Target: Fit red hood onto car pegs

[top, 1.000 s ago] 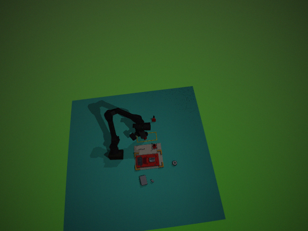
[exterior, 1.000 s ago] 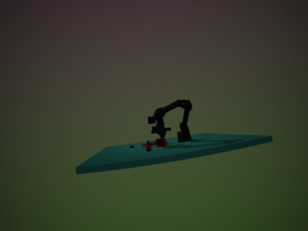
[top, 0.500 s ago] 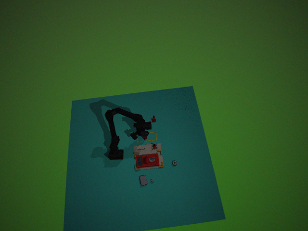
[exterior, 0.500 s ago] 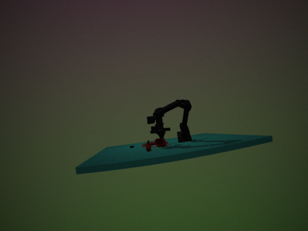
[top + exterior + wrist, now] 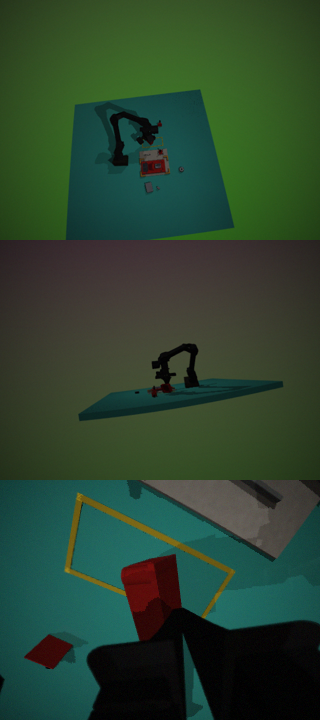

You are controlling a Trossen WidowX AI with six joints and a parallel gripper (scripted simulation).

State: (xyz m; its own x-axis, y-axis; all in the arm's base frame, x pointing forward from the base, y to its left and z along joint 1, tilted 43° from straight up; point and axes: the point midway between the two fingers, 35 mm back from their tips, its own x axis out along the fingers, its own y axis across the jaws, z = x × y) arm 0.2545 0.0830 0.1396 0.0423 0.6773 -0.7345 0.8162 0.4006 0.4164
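My gripper tip is 1 cm short of the red hood, 1 cm to the right of it and 1 cm above it. From my gripper tip the other things lie so: grey jig: 5 cm ahead, 21 cm to the right, 4 cm below; then grey engine block: 7 cm ahead, 24 cm to the right, 3 cm below.
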